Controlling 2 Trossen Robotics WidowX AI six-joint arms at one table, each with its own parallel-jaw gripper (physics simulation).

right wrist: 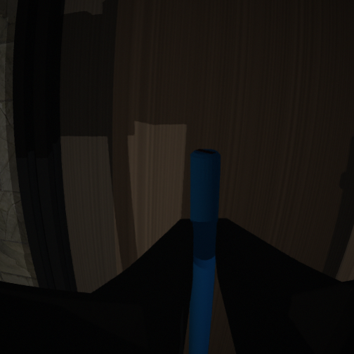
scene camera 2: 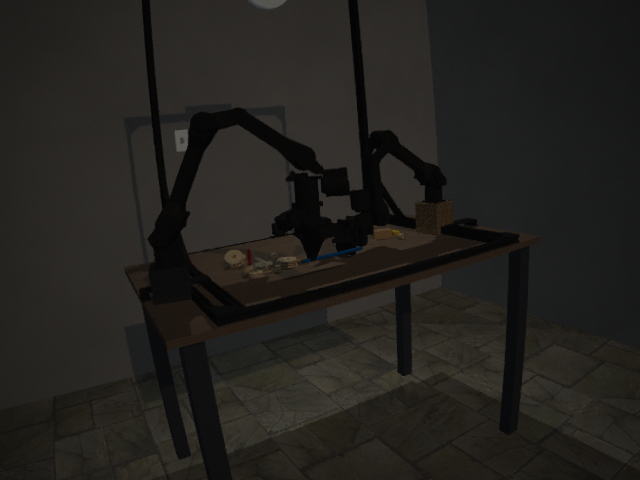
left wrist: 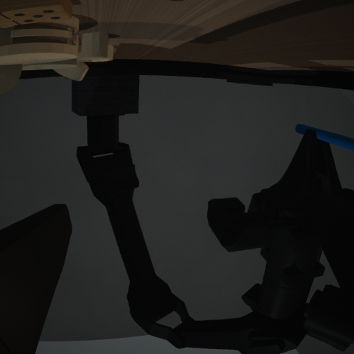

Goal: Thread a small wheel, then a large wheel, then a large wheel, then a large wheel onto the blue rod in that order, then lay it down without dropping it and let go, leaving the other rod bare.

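The blue rod is held off the table, with no wheel seen on its visible parts. My right gripper is shut on it near one end. My left gripper is open and empty; in the scene view its fingers are hard to make out among dark arm parts. A pale large wheel is at the left of the parts. More pale, wheel-like parts lie near it, partly overlapping. A thin red piece stands among them; whether it is the other rod is unclear.
An orange block and a small yellow piece lie toward the far right of the table. A black frame rail runs along the front edge. A perforated tan piece shows in the left wrist view.
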